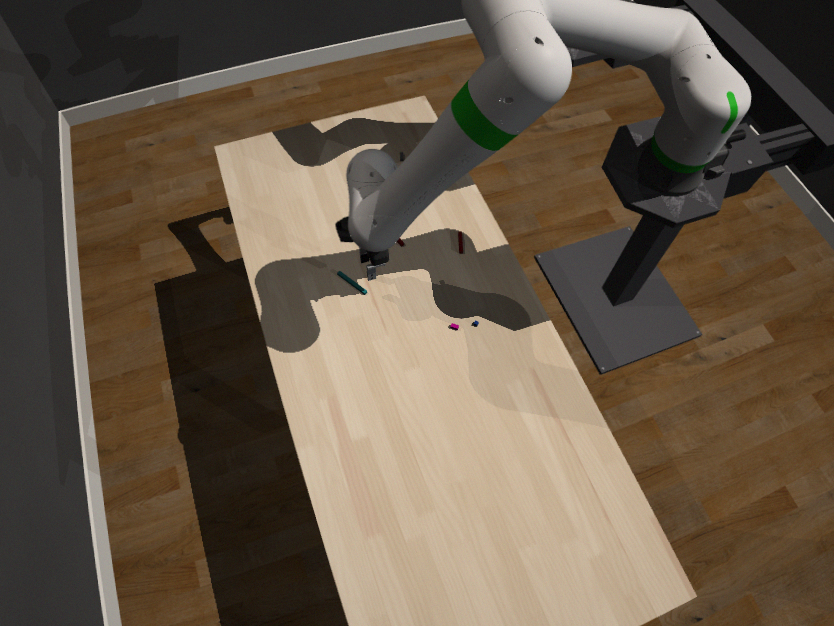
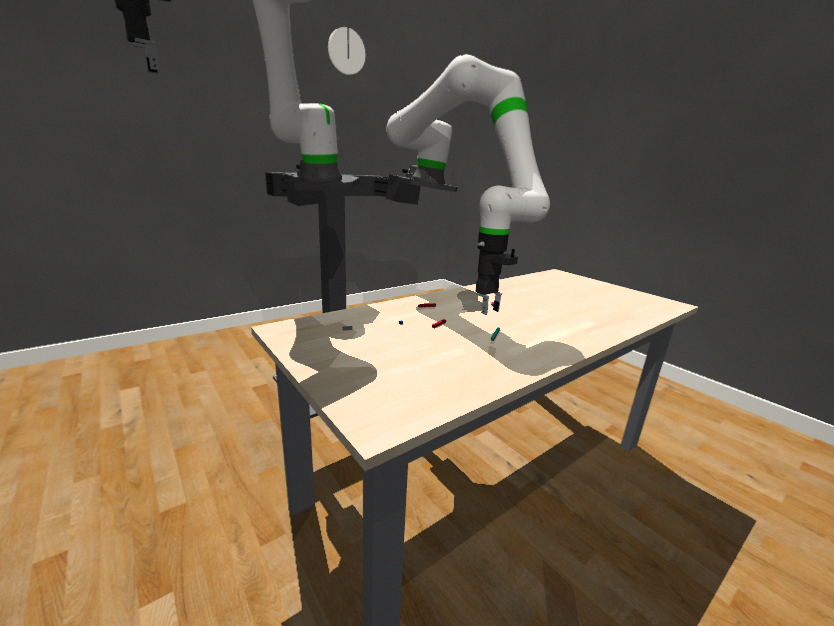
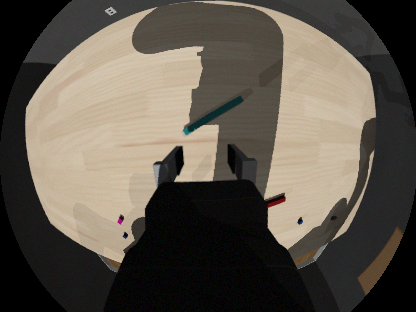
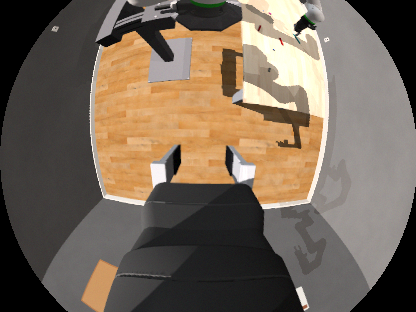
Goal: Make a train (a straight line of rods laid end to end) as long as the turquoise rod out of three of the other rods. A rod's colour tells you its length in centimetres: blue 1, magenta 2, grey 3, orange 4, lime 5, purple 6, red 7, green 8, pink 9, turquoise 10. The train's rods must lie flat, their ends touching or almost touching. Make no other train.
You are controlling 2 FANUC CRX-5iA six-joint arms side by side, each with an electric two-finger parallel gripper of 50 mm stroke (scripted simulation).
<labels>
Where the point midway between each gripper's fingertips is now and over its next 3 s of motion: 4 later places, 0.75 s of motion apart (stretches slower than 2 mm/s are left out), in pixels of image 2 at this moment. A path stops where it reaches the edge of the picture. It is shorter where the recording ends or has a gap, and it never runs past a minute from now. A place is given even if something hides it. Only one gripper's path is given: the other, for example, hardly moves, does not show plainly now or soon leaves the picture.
The left gripper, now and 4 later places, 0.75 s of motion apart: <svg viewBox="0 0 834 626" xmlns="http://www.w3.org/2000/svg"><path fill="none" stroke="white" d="M490 312L484 312L467 312L451 310L439 307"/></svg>
</labels>
